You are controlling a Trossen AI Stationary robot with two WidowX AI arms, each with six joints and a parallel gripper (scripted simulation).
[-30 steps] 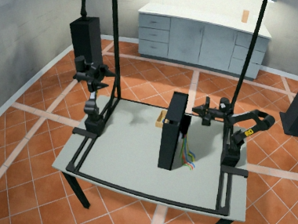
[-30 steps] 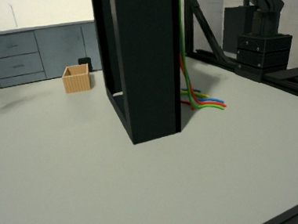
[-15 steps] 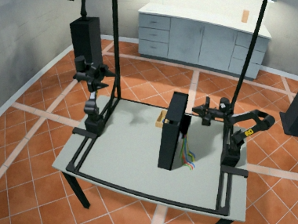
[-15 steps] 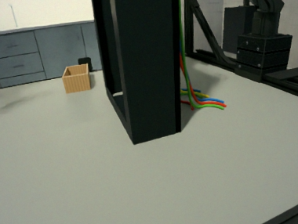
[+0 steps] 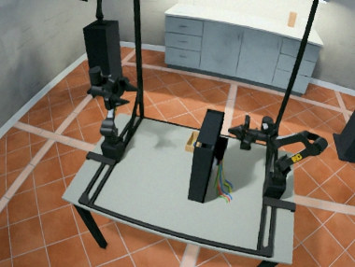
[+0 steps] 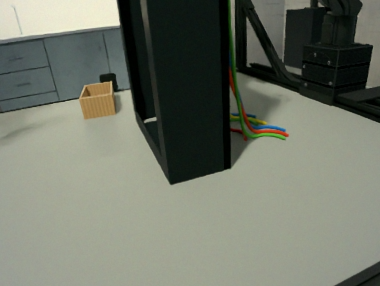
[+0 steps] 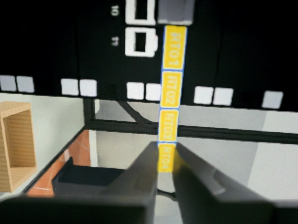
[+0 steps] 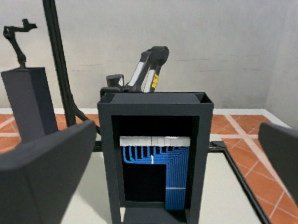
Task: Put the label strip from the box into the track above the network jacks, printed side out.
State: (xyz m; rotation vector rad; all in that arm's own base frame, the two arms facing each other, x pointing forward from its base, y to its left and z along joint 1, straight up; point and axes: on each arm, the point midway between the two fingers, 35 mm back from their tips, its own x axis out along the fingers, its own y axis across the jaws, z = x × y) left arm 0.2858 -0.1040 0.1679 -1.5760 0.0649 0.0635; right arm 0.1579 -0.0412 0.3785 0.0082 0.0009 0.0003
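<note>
My left hand is 3 cm to the left of the yellow label strip and 3 cm short of it. Round my left hand: small box (27 cm below, 21 cm to the right, 12 cm behind).
</note>
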